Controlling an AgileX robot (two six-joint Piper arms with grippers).
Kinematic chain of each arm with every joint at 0, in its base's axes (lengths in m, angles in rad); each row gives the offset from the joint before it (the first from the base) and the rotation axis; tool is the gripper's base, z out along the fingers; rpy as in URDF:
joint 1: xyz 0 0 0.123 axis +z
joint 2: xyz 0 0 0 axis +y
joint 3: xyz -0.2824 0 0.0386 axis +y
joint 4: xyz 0.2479 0 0.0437 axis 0.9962 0 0.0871
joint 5: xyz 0 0 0 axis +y
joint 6: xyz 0.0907 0 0.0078 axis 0.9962 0 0.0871
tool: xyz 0 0 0 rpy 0 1.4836 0
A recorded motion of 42 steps. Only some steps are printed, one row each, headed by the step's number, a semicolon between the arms.
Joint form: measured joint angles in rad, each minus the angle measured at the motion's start. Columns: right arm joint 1, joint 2, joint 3, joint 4, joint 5, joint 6; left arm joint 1, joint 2, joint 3, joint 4, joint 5, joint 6.
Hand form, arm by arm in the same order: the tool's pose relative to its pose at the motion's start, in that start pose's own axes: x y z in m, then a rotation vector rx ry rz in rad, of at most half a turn. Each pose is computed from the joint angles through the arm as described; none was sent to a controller.
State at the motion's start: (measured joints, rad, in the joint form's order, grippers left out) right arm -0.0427 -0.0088 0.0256 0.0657 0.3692 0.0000; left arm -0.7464 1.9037 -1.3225 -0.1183 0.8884 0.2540
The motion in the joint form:
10: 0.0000 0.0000 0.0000 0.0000 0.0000 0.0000; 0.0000 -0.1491 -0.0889 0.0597 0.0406 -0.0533
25: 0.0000 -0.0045 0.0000 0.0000 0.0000 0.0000; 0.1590 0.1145 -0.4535 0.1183 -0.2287 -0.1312
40: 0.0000 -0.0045 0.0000 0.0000 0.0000 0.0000; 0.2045 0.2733 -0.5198 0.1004 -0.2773 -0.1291
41: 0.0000 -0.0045 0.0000 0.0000 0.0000 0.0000; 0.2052 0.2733 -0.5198 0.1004 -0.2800 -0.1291
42: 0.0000 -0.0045 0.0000 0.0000 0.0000 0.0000; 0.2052 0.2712 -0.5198 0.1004 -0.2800 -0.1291
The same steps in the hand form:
10: 0.0000 0.0000 0.0000 0.0000 0.0000 0.0000; -0.0102 -0.0013 -0.0780 -0.0773 -0.1838 -0.0001
25: -0.0002 0.0000 -0.0003 -0.0003 -0.0045 -0.0001; -0.0876 0.0931 -0.0779 -0.2467 -0.5390 -0.1722
40: -0.0002 0.0000 -0.0003 -0.0003 -0.0045 -0.0001; -0.0968 0.1267 -0.0230 -0.2443 -0.4984 -0.2267
41: -0.0002 0.0000 -0.0003 -0.0003 -0.0045 -0.0001; -0.0968 0.1271 -0.0231 -0.2453 -0.5010 -0.2271
42: -0.0002 0.0000 -0.0003 -0.0003 -0.0045 -0.0001; -0.0969 0.1269 -0.0242 -0.2458 -0.5031 -0.2269

